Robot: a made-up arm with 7 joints. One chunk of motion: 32 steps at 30 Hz.
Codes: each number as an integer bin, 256 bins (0 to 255) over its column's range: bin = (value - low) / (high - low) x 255, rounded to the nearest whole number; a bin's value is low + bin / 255 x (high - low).
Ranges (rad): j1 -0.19..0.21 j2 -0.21..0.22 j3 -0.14..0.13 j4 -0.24..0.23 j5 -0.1..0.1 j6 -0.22..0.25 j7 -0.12..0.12
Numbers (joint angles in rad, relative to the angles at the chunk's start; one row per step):
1: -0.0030 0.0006 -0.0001 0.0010 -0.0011 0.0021 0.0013
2: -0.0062 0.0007 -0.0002 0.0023 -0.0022 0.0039 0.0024
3: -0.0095 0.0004 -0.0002 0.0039 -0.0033 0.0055 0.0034
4: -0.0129 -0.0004 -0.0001 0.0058 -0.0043 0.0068 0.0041
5: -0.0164 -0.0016 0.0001 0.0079 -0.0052 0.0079 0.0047
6: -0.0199 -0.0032 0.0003 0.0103 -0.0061 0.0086 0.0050
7: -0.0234 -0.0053 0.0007 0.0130 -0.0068 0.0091 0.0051
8: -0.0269 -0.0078 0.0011 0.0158 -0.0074 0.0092 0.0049
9: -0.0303 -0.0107 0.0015 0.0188 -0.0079 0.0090 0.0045
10: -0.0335 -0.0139 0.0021 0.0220 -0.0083 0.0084 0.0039
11: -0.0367 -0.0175 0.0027 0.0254 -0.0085 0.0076 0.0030
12: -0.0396 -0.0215 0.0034 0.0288 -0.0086 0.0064 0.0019
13: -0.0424 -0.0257 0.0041 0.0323 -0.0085 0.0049 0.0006
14: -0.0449 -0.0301 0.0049 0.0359 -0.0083 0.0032 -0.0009
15: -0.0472 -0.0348 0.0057 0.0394 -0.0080 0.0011 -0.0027
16: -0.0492 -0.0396 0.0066 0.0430 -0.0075 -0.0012 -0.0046
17: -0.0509 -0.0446 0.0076 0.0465 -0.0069 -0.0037 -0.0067
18: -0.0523 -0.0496 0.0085 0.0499 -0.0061 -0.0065 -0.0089
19: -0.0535 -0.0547 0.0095 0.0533 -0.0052 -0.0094 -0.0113
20: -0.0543 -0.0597 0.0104 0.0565 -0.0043 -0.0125 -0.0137
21: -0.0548 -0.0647 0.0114 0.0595 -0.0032 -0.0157 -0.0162
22: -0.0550 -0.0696 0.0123 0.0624 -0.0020 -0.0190 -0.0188
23: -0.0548 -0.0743 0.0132 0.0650 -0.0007 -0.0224 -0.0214
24: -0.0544 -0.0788 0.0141 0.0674 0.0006 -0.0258 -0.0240
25: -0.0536 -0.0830 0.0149 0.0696 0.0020 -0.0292 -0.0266
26: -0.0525 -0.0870 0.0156 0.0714 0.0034 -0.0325 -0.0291
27: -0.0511 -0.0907 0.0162 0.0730 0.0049 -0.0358 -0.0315
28: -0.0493 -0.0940 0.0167 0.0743 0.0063 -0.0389 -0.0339
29: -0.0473 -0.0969 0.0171 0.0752 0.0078 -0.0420 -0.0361
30: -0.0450 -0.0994 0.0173 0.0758 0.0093 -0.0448 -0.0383
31: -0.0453 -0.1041 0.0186 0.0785 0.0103 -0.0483 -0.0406
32: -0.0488 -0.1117 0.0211 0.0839 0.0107 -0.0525 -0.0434
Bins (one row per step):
1: 119 125 132 131 126 121 129
2: 117 125 132 131 125 121 130
3: 115 125 132 132 123 122 131
4: 113 124 132 133 122 123 132
5: 111 124 132 134 121 124 132
6: 108 123 133 136 120 124 133
7: 106 121 133 137 119 124 133
8: 104 120 133 139 118 124 133
9: 102 118 134 140 117 124 132
10: 100 116 134 142 117 124 132
11: 98 114 135 144 117 123 131
12: 96 112 135 146 117 123 130
13: 94 109 136 148 117 122 128
14: 93 107 137 150 117 121 127
15: 91 104 138 152 117 120 125
16: 90 101 138 154 118 119 123
17: 89 98 139 155 119 117 120
18: 88 95 140 157 120 116 118
19: 87 92 141 159 121 114 115
20: 87 89 142 161 122 113 113
21: 86 86 143 162 123 111 110
22: 86 83 144 164 125 109 108
23: 86 80 145 165 127 107 105
24: 86 78 146 167 128 105 102
25: 87 75 146 168 130 104 99
26: 88 73 147 169 132 102 97
27: 89 71 148 170 134 100 94
28: 90 69 148 171 136 98 91
29: 91 67 148 171 137 97 89
30: 92 66 149 171 139 95 87
31: 92 63 150 173 141 93 84
32: 90 58 152 176 141 91 81

